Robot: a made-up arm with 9 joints. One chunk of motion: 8 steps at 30 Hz.
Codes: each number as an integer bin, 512 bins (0 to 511) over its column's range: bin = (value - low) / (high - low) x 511, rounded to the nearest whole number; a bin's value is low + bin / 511 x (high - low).
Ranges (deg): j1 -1.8..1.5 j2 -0.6..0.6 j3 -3..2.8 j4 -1..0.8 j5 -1.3..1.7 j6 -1.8..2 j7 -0.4..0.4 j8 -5.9..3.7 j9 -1.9..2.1
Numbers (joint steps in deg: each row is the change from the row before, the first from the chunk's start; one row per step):
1: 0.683 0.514 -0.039 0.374 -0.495 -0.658 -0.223 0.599 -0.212
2: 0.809 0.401 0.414 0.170 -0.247 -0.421 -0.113 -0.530 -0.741
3: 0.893 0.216 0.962 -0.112 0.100 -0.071 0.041 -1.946 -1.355
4: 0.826 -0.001 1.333 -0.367 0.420 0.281 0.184 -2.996 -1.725
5: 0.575 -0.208 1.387 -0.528 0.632 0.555 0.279 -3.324 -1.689
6: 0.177 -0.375 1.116 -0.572 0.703 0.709 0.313 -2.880 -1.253
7: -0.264 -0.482 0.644 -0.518 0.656 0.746 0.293 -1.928 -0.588
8: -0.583 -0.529 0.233 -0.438 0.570 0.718 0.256 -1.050 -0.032
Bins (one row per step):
1: 384 474 261 390 137 154 113 346 216
2: 404 426 301 332 179 185 183 286 148
3: 417 347 349 252 238 233 282 210 70
4: 407 255 382 180 293 280 373 155 22
5: 368 167 387 134 329 317 434 137 27
6: 306 96 363 122 341 337 455 161 83
7: 238 50 321 137 333 342 443 211 168
8: 188 30 285 160 319 339 419 258 239

